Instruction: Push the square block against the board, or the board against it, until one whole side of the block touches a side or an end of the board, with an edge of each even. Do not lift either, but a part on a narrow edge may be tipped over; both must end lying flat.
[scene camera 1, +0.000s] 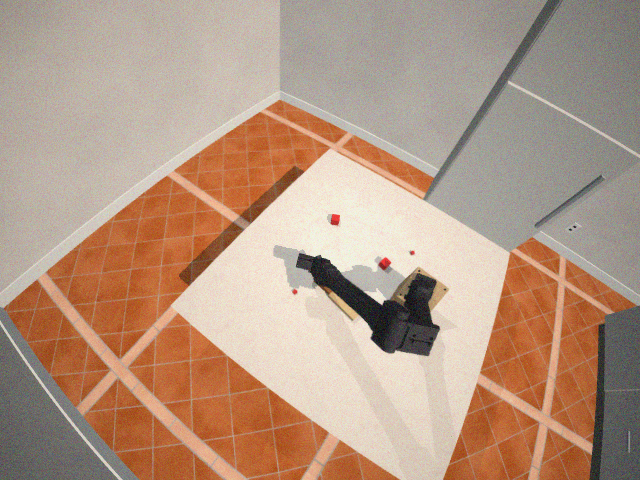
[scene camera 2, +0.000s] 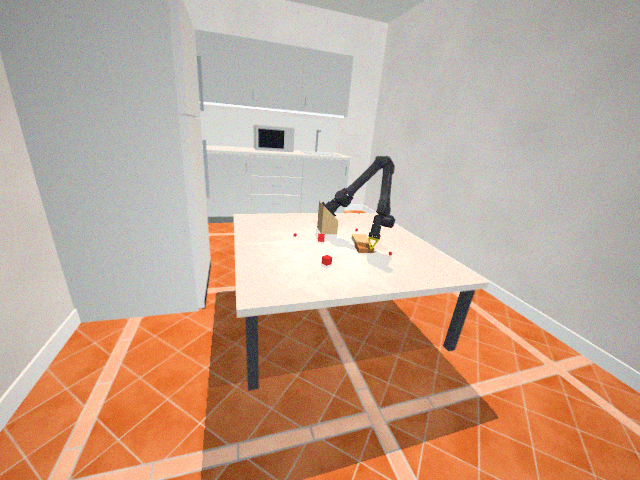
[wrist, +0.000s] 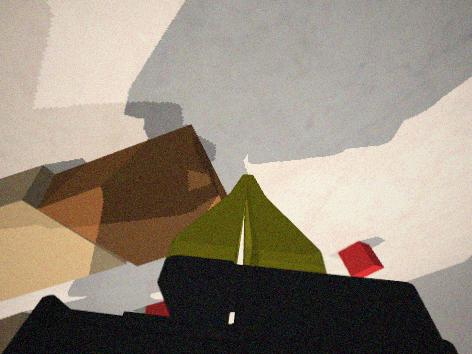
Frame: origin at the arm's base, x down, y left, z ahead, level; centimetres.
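Seen in the pictures: gripper, between the fingertips: (scene camera 2: 370, 249) (wrist: 247, 182); arm's base, origin of its link: (scene camera 1: 421, 289) (scene camera 2: 328, 210).
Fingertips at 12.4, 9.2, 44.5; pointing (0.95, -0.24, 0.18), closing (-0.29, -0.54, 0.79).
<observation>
Offsets run from my fingertips to a thing's top centre, as dx, dy, dz. Level surfaces: height alone.
The square block, brown-orange, @[+0.5, +0.2, -7.3] (scene camera 2: 364, 249) (wrist: 140, 200) lies flat on the table; in scene camera 1 the arm hides most of it. The tan board @[+0.5, +4.9, -19.2] (scene camera 1: 342, 305) (scene camera 2: 359, 238) (wrist: 40, 250) lies beside it, partly under the arm in scene camera 1 and cut off at the left in the wrist view. Their facing sides are close together; whether they touch fully or have an edge even is unclear. My gripper (scene camera 2: 372, 248) (wrist: 247, 182) is shut and empty, its yellow tips low near the block's side away from the board. Contact with the block cannot be told.
Two red cubes @[-0.5, -31.5, +4.6] (scene camera 1: 334, 219) @[-0.5, -20.8, -27.8] (scene camera 1: 384, 262) (scene camera 2: 326, 260) (scene camera 2: 321, 238) (wrist: 360, 259) (wrist: 157, 309) stand on the pale table @[dx +3.4] (scene camera 1: 248, 320) (scene camera 2: 279, 279). Tiny red cubes @[+1.9, +12.6, +3.5] (scene camera 1: 294, 291) @[+1.9, -35.2, -39.3] (scene camera 1: 412, 252) (scene camera 2: 390, 253) (scene camera 2: 295, 234) lie farther out. A tan panel (scene camera 2: 327, 222) stands by the arm's base.
</observation>
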